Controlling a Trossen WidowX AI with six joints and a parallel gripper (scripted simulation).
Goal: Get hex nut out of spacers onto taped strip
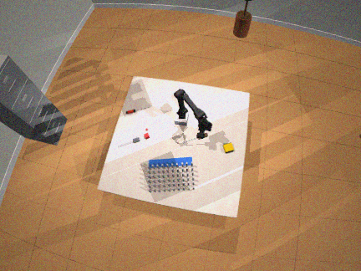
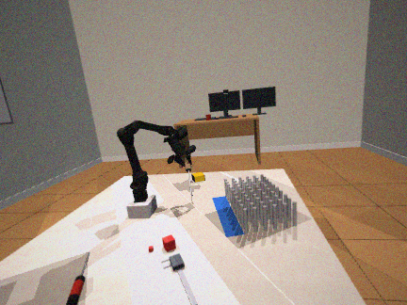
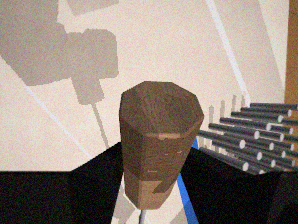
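The blue taped strip is 28 cm to the right of my gripper tip, 19 cm ahead of it and 18 cm below it. Also, from my gripper tip: tiny red cube 54 cm to the right, 18 cm below, 14 cm behind; yellow block 25 cm to the left, 16 cm below, 3 cm ahead; hex nut 34 cm ahead, 19 cm to the right, 18 cm below.
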